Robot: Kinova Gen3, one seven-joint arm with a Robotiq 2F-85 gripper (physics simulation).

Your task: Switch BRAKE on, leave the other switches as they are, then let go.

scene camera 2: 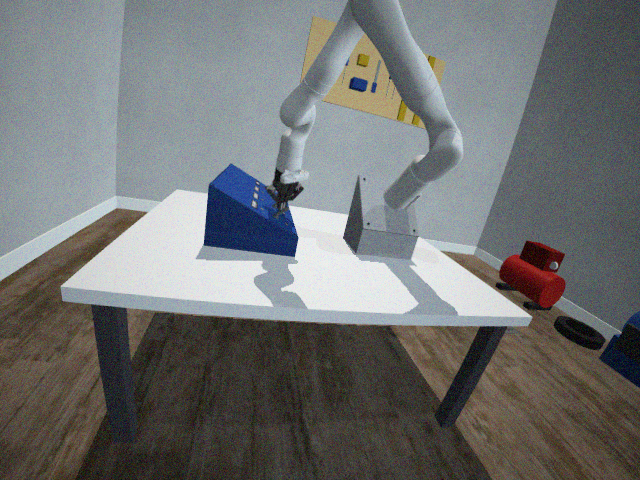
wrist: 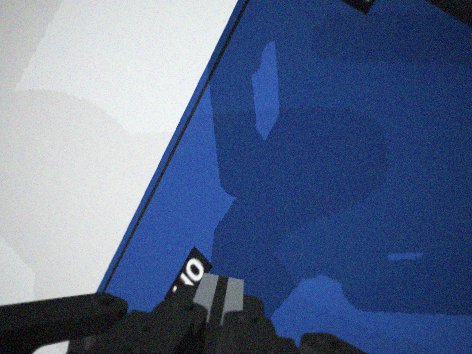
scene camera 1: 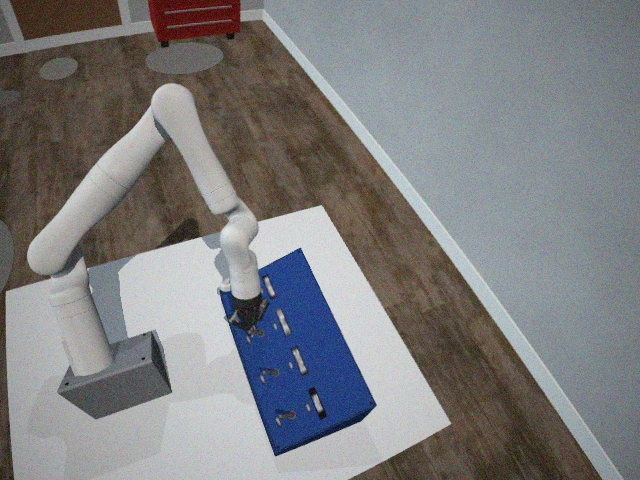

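Seen in the pictures: gripper, between the fingertips: (wrist: 218,305) (scene camera 1: 252,334); arm's base, origin of its link: (scene camera 2: 394,198) (scene camera 1: 96,365).
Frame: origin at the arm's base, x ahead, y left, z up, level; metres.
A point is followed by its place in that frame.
The blue sloped switch console (scene camera 1: 330,356) {x 0.563, y -0.117, z -0.040 m} (scene camera 2: 240,227) {x 0.502, y 0.217, z -0.124 m} (wrist: 415,165) {x 0.412, y 0.104, z -0.102 m} stands on the white table (scene camera 1: 408,403) {x 0.771, y -0.279, z -0.191 m} (scene camera 2: 155,286) {x 0.635, y 0.459, z -0.192 m}. Two metal toggle levers (scene camera 1: 269,372) {x 0.405, y -0.101, z -0.073 m} (scene camera 1: 285,415) {x 0.410, y -0.219, z -0.071 m} show clearly in scene view 1. Another metal toggle (scene camera 1: 259,334) {x 0.412, y 0.015, z -0.088 m} is right at my fingertips and partly hidden. My gripper (scene camera 1: 251,332) {x 0.394, y 0.028, z -0.107 m} (scene camera 2: 279,212) {x 0.394, y 0.028, z -0.107 m} (wrist: 218,305) {x 0.394, y 0.028, z -0.107 m} is shut and empty, pointing down low over the console's lower part. It looks close to that toggle; contact is unclear. In the wrist view, a black label (wrist: 194,268) {x 0.380, y 0.028, z -0.117 m} reading "O" with the rest covered lies beside the fingertips. The word BRAKE is not legible.
Several light pieces in slots, such as one slot (scene camera 1: 298,360) {x 0.487, y -0.092, z -0.073 m}, run along the console's higher part. The grey base block (scene camera 1: 118,395) {x 0.025, y -0.057, z -0.075 m} (scene camera 2: 385,242) {x 0.032, y 0.097, z -0.139 m} of the arm stands on the table beside the console. A red cabinet (scene camera 1: 196,20) stands on the floor far behind.
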